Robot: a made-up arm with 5 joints. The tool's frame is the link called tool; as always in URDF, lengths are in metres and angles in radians.
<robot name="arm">
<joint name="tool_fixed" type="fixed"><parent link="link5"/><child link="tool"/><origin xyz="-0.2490 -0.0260 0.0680"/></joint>
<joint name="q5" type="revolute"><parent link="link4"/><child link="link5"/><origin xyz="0.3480 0.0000 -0.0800"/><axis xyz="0 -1 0"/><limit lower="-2.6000" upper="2.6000" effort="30" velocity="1.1"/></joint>
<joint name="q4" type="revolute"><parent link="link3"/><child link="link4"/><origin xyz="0.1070 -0.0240 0.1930"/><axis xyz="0 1 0"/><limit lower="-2.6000" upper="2.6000" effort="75" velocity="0.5"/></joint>
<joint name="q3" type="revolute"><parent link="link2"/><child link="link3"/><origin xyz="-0.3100 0.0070 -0.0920"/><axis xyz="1 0 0"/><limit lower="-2.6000" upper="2.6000" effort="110" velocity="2"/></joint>
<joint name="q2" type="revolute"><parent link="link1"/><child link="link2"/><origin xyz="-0.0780 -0.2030 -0.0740"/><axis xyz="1 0 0"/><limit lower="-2.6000" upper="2.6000" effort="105" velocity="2.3"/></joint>
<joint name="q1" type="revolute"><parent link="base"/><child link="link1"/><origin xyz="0.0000 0.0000 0.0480"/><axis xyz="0 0 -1"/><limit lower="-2.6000" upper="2.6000" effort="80" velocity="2.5"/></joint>
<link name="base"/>
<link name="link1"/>
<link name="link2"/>
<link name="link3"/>
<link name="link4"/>
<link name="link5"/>
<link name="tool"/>
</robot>
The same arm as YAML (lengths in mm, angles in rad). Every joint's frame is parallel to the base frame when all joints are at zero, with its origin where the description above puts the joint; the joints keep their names.
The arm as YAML. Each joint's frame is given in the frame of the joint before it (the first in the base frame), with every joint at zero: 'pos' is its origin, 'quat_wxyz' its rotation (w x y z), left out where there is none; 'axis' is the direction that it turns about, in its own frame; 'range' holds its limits. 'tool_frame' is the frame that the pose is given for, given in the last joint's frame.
length_unit: mm
angle_unit: rad
joints:
  - joint: q1
    pos: [0.0, 0.0, 48.0]
    axis: "-z"
    range: [-2.6, 2.6]
  - joint: q2
    pos: [-78.0, -203.0, -74.0]
    axis: "+x"
    range: [-2.6, 2.6]
  - joint: q3
    pos: [-310.0, 7.0, -92.0]
    axis: "+x"
    range: [-2.6, 2.6]
  - joint: q4
    pos: [107.0, -24.0, 193.0]
    axis: "+y"
    range: [-2.6, 2.6]
  - joint: q5
    pos: [348.0, 0.0, -80.0]
    axis: "-y"
    range: [-2.6, 2.6]
tool_frame:
  pos: [-249.0, -26.0, 68.0]

